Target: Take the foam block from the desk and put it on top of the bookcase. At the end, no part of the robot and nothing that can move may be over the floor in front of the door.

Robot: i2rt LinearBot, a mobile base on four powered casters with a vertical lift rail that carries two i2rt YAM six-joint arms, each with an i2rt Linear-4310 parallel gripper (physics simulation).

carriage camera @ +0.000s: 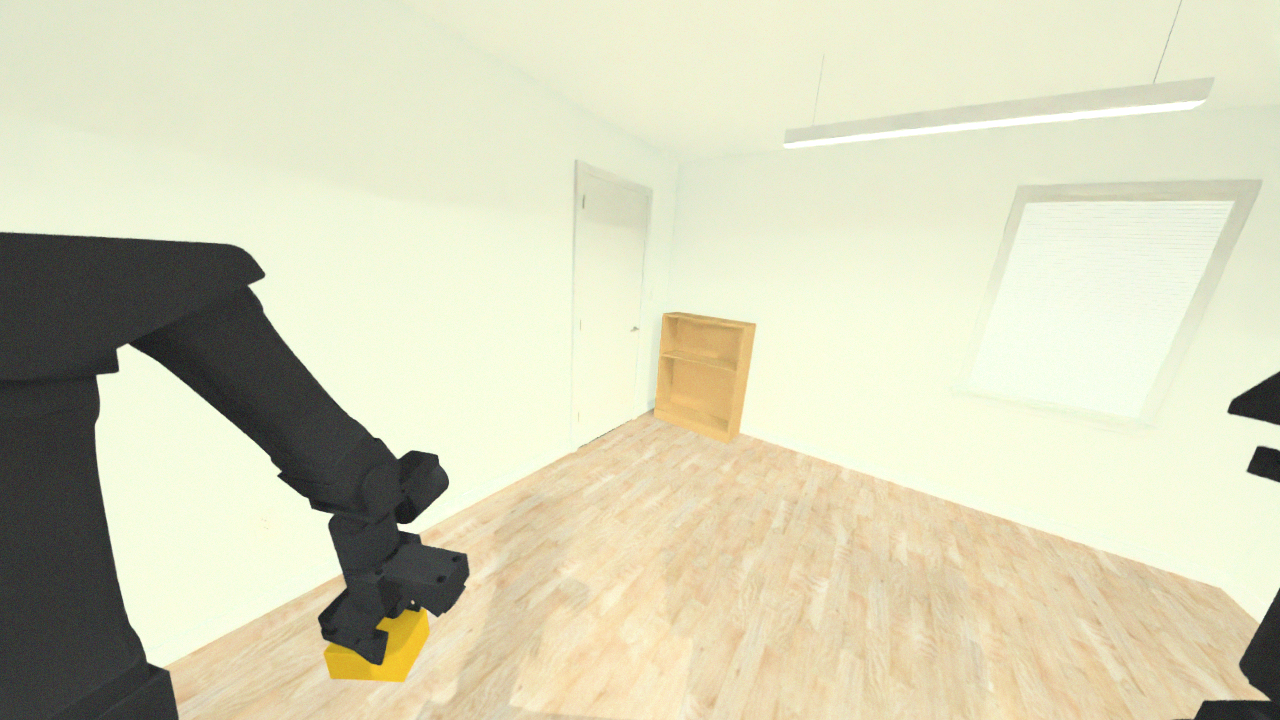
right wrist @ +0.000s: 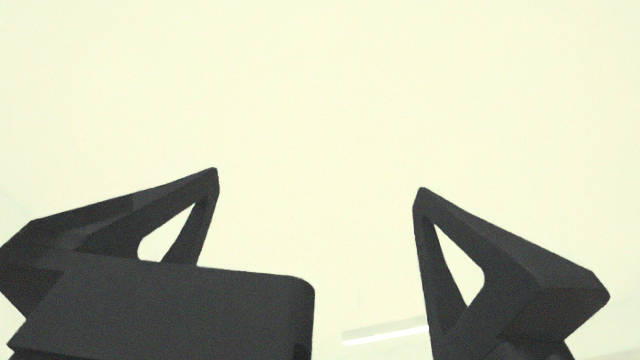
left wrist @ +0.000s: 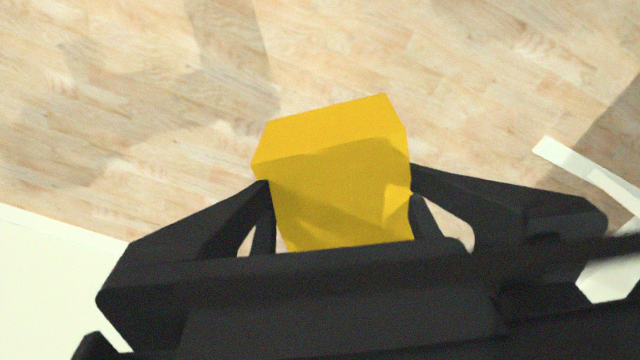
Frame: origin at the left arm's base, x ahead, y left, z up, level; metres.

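Where they show: left gripper, fingertip midpoint: (carriage camera: pixel 396 637) (left wrist: pixel 337 181); right gripper, fingertip midpoint: (right wrist: pixel 317 188).
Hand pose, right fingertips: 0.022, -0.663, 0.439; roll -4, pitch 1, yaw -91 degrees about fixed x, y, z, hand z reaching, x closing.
After its pixels a point has its place, as x, y, z.
The yellow foam block (carriage camera: pixel 409 646) {0.216, -0.059, -0.072} (left wrist: pixel 335 175) {0.225, -0.046, -0.061} is held between the fingers of my left gripper (left wrist: pixel 337 181) {0.226, -0.035, -0.073}, which is shut on it above the wooden floor, at the lower left of the carriage view. The wooden bookcase (carriage camera: pixel 741 385) {2.765, -1.237, -0.539} stands far off in the room's corner, just right of the white door (carriage camera: pixel 611 304) {2.688, -0.067, 0.096}. It has open shelves facing the camera, and the block is well apart from it. My right gripper (right wrist: pixel 317 188) {0.022, -0.663, 0.439} is open and empty, with pale wall or ceiling behind it. The desk's top does not show in the carriage view.
The wooden floor (carriage camera: pixel 716 555) {1.404, -0.814, -1.063} stretches from the robot to the bookcase and door. A long wall runs along the left. A window (carriage camera: pixel 1109 304) {1.820, -2.957, 0.406} is in the wall at the right, and a hanging lamp (carriage camera: pixel 998 114) {1.302, -1.547, 1.033} is overhead. White bars (left wrist: pixel 575 162) show at the left wrist view's right edge.
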